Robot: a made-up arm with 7 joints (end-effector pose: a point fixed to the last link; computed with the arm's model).
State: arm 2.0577 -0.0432 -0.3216 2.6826 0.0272 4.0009 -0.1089
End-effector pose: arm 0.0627 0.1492 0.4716 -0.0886 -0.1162 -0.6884 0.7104
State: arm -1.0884 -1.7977 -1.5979 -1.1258 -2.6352 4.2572 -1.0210
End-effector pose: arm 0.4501 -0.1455 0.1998 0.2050 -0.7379 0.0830 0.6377
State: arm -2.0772 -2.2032 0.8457 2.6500 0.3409 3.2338 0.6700
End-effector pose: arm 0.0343 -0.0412 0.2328 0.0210 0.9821 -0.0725 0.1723
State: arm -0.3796 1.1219 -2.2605 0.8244 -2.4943 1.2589 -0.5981
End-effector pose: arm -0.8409 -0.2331 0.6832 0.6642 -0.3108 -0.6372 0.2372
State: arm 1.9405 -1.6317 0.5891 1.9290 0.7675 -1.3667 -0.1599
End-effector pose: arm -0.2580 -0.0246 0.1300 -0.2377 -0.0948 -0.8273 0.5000
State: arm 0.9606 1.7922 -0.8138 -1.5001 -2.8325 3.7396 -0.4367
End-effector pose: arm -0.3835 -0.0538 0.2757 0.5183 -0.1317 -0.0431 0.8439
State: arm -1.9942 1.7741 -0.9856 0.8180 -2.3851 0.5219 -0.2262
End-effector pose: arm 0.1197 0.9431 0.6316 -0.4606 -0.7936 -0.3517 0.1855
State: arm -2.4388 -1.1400 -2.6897 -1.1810 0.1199 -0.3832 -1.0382
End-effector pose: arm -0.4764 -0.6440 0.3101 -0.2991 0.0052 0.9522 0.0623
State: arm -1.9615 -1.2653 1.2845 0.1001 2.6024 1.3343 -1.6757
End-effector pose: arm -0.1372 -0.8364 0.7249 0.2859 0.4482 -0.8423 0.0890
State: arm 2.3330 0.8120 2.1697 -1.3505 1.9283 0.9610 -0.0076
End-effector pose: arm 0.5304 0.1166 1.0340 -0.5904 -0.3811 -0.6938 0.1576
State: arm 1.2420 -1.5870 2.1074 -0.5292 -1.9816 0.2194 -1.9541
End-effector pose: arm 0.7054 0.6448 0.3241 -0.2117 -0.9766 0.0082 0.0382
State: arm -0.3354 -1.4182 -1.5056 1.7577 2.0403 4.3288 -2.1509
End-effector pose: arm 0.1831 -0.5219 0.1955 -0.4883 -0.2572 -0.5753 0.6036
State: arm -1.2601 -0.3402 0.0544 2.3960 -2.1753 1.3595 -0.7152
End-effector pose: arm 0.3351 -0.2995 0.3465 0.6567 0.7042 -0.1870 0.1947
